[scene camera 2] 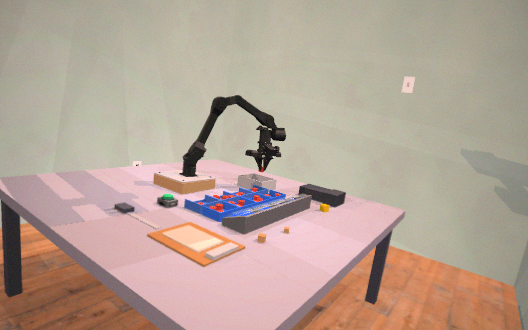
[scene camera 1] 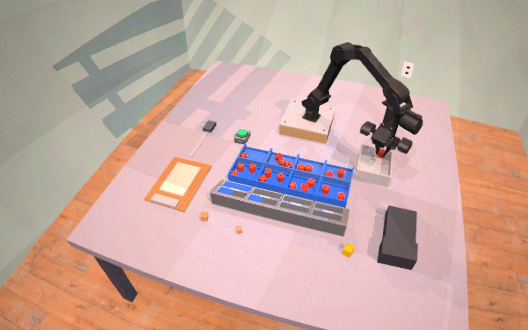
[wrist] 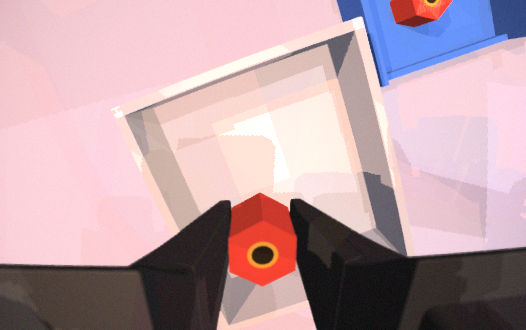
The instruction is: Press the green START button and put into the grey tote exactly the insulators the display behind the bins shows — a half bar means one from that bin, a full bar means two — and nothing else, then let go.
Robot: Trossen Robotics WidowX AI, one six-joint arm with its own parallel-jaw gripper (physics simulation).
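My gripper [scene camera 1: 381, 151] [scene camera 2: 262, 169] [wrist: 260, 210] is shut on a red insulator [wrist: 262, 237], low over the grey tote [scene camera 1: 371, 178] [scene camera 2: 249, 183] [wrist: 225, 73]. No insulator shows on the visible part of the tote's floor; the fingers and held piece hide some of it. The blue bins [scene camera 1: 320, 197] [scene camera 2: 210, 213] [wrist: 435, 52] hold many red insulators in two rows. The grey display [scene camera 1: 280, 212] [scene camera 2: 275, 214] has four windows. The leftmost, in scene camera 1, shows a long blue upper bar and a short lower one; the second shows a short lower bar. The green START button [scene camera 1: 242, 133] [scene camera 2: 167, 196] stands left of the bins.
A black block [scene camera 1: 398, 237] [scene camera 2: 322, 194] and a yellow cube [scene camera 1: 348, 250] [scene camera 2: 324, 207] lie right of the display. Two small orange cubes [scene camera 1: 204, 216] [scene camera 1: 239, 229] lie near it. An orange board [scene camera 1: 195, 189] [scene camera 2: 170, 243] lies left. The tote stands close beside the bins.
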